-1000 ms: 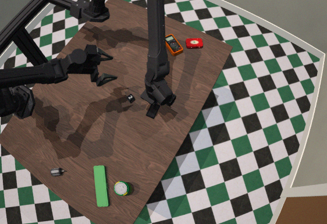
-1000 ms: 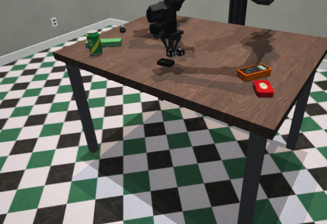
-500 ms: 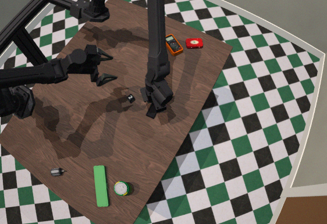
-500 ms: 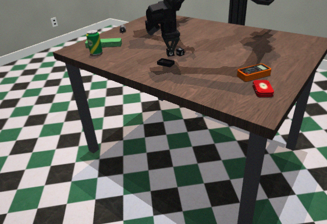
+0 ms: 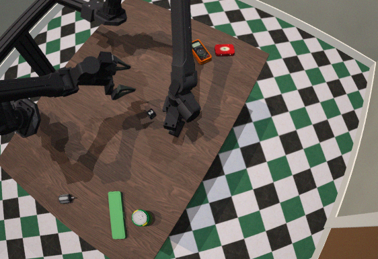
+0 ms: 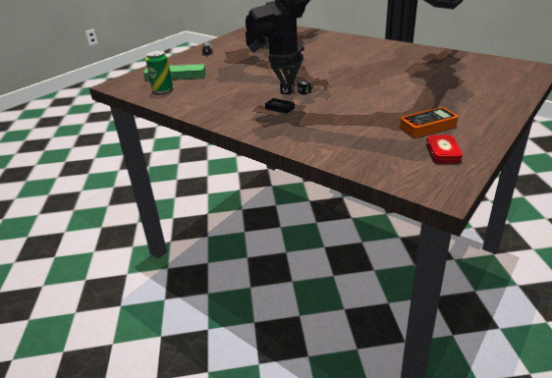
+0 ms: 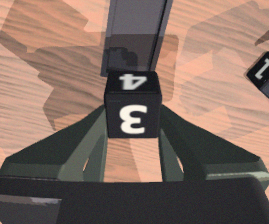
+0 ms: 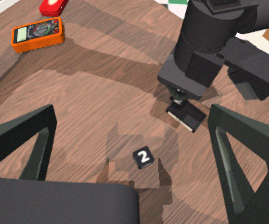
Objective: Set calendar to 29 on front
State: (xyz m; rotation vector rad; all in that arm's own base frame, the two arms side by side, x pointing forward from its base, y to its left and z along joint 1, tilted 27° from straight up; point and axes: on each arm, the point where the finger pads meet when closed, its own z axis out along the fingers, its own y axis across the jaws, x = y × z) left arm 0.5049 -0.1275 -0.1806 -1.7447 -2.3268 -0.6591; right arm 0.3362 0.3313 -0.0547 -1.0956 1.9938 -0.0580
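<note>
Now: the black calendar tray 10 mm ahead of my left hand, 30 mm to the right of it and 70 mm below it. Round my left hand: green case: 480 mm to the right, 70 mm below; black cube: 10 mm below; red box: 10 mm ahead, 420 mm to the left, 60 mm below.
</note>
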